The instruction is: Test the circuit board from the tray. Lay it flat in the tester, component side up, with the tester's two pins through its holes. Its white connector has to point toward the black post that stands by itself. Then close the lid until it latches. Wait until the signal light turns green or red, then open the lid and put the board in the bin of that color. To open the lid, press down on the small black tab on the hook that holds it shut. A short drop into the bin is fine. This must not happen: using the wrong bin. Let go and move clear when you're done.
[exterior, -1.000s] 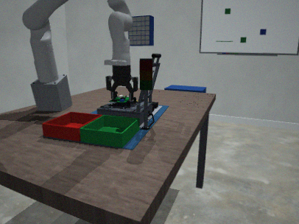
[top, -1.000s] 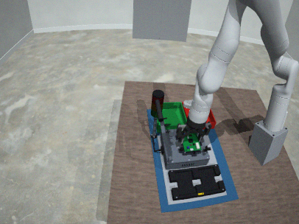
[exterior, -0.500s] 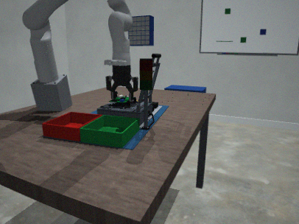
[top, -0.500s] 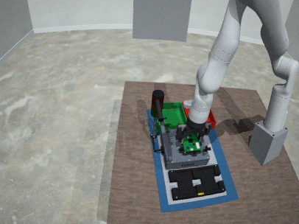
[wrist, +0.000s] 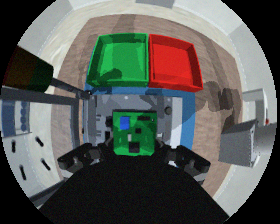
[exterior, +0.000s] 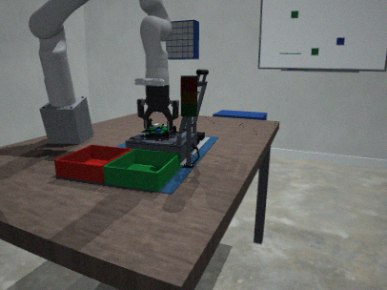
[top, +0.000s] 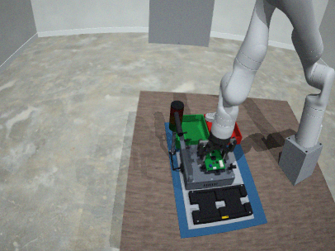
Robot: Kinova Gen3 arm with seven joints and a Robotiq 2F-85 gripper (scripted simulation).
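Now: the green circuit board right at my hand. From my hand the other things lie so: clear lid (12 cm ahead, 2 cm to the left, 10 cm above); red bin (7 cm behind, 22 cm to the right, 7 cm below); green bin (8 cm ahead, 19 cm to the right, 7 cm below).
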